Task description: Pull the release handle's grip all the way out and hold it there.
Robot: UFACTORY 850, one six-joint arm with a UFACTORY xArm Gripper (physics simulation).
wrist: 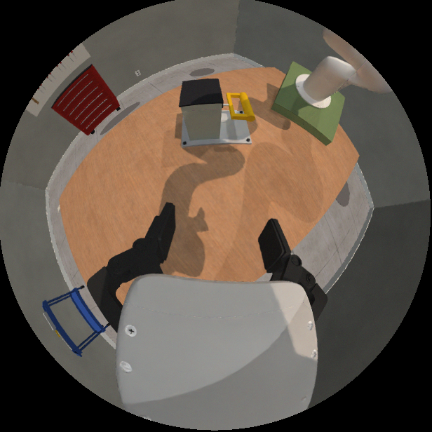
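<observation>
The release handle is a yellow D-shaped loop (247,105) at the upper middle of the wrist view. Its thick grip bar is on the right side, and a thin rod joins it to the side of a beige box (204,122) with a black top. The box stands upright on a light grey base plate (235,135) with dark bolts at its corners. My gripper (221,222) is wide open, with its two black fingers far apart. It is above the table, well apart from the handle, and nothing is between the fingers.
The wooden table (115,185) lies below. The arm's white base stands on a green block (300,117) to the right of the handle. A red tool cabinet (87,100) is beyond the table at upper left, and a blue cart (89,311) is at lower left.
</observation>
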